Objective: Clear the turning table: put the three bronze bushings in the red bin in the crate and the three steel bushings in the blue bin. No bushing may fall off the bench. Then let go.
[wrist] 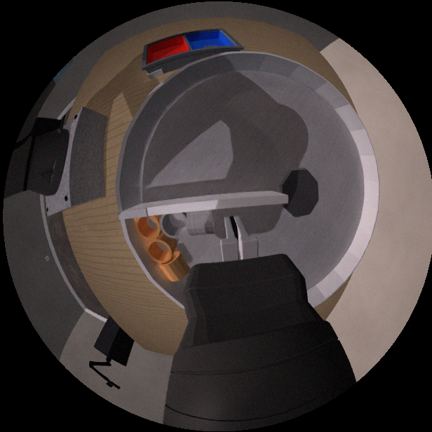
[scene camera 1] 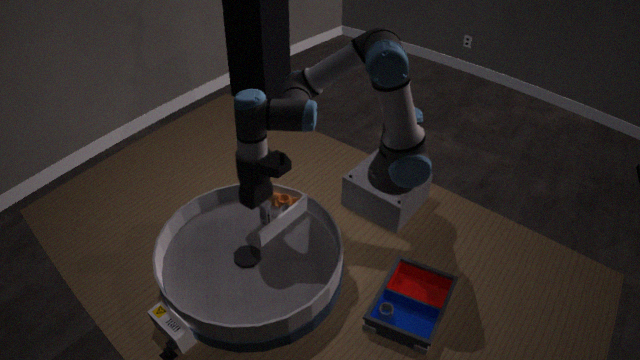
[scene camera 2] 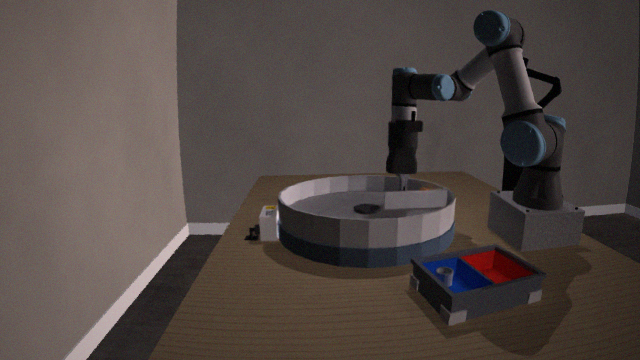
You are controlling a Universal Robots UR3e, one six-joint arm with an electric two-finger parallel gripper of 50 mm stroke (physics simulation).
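Frame: origin at the arm's base, x right, y back, z down, level; metres.
Seen in the pictures: gripper, fingertip midpoint: (scene camera 1: pixel 266 223); arm's base, origin of the base link: (scene camera 2: pixel 537 202).
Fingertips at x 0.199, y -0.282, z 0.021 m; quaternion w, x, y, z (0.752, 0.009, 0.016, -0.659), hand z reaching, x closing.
Note:
Pixels of each thing's middle, then the offset from my fingertips to it. "spot": a spot on its surface instead.
- third steel bushing, body centre: (scene camera 2: pixel 443 277) (scene camera 1: pixel 385 311) dx -0.337, dy -0.055, dz +0.050 m
- dark hub, body centre: (scene camera 1: pixel 247 256) (scene camera 2: pixel 367 208) dx -0.015, dy -0.098, dz +0.012 m
- white box, surface spot: (scene camera 1: pixel 172 327) spot: dx +0.001, dy -0.336, dz +0.010 m
Inside the turning table (scene camera 1: pixel 200 265) (scene camera 2: pixel 370 232) (wrist: pixel 260 105), three bronze bushings stand or lie by the rim: two upright, one lying bronze bushing (wrist: pixel 175 267). Beside them are an upright steel bushing (wrist: pixel 164 226) and a lying steel bushing (wrist: pixel 200 223). A third steel bushing (scene camera 1: pixel 386 315) (scene camera 2: pixel 445 279) stands in the blue bin (scene camera 1: pixel 415 322) (scene camera 2: pixel 467 280) (wrist: pixel 210 39). The red bin (scene camera 1: pixel 422 282) (scene camera 2: pixel 500 267) (wrist: pixel 167 50) is empty. My gripper (scene camera 1: pixel 265 219) (scene camera 2: pixel 403 188) (wrist: pixel 232 225) is shut and empty, low in the table, right of the lying steel bushing in the wrist view; contact is unclear.
A straight white wall (scene camera 1: pixel 282 220) (scene camera 2: pixel 415 200) (wrist: pixel 220 202) runs from the rim toward the dark hub (scene camera 1: pixel 247 256) (scene camera 2: pixel 367 208) (wrist: pixel 301 192), close alongside the fingers and bushings. A raised rim surrounds the table. A white box (scene camera 1: pixel 172 327) (scene camera 2: pixel 268 225) stands outside it.

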